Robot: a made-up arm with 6 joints. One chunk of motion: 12 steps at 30 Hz.
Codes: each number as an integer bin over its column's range. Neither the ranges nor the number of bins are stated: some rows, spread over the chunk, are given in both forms.
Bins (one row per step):
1: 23 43 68 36 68 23
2: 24 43 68 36 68 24
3: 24 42 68 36 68 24
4: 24 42 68 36 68 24
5: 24 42 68 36 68 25
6: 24 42 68 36 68 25
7: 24 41 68 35 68 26
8: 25 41 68 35 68 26
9: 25 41 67 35 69 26
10: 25 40 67 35 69 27
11: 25 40 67 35 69 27
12: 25 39 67 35 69 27
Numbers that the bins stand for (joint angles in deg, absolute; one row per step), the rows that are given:
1: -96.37 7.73 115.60 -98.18 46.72 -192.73
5: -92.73 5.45 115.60 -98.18 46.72 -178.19
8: -89.10 3.18 115.60 -105.46 46.72 -170.91
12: -89.10 -1.36 112.72 -105.46 49.24 -163.64
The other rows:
2: -92.73 7.73 115.60 -98.18 46.72 -185.46
3: -92.73 5.45 115.60 -98.18 46.72 -185.46
4: -92.73 5.45 115.60 -98.18 46.72 -185.46
6: -92.73 5.45 115.60 -98.18 46.72 -178.19
7: -92.73 3.18 115.60 -105.46 46.72 -170.91
9: -89.10 3.18 112.72 -105.46 49.24 -170.91
10: -89.10 0.91 112.72 -105.46 49.24 -163.64
11: -89.10 0.91 112.72 -105.46 49.24 -163.64

